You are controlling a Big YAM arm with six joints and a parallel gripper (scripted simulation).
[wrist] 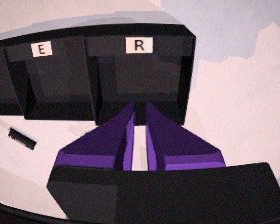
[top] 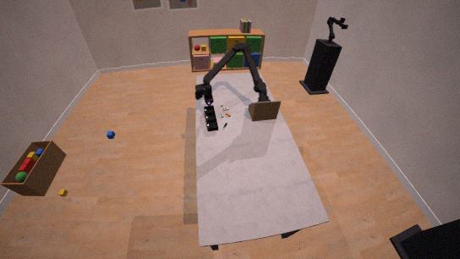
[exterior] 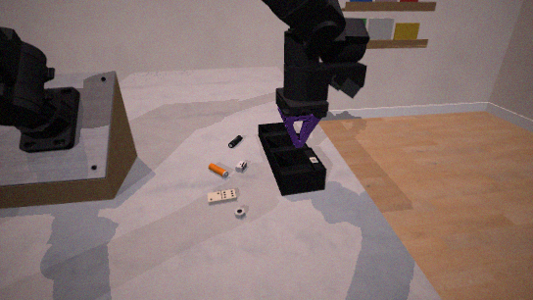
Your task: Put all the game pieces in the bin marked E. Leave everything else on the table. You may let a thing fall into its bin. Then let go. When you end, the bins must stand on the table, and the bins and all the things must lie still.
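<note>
Now: the black three-compartment bin tray 8 cm to the left of my hand and 6 cm below it. The rest, counted from my hand: grey metal nut: 12 cm behind, 8 cm to the right, 8 cm below; cream domino: 15 cm behind, 3 cm to the right, 8 cm below; orange battery: 16 cm behind, 5 cm to the left, 8 cm below.
</note>
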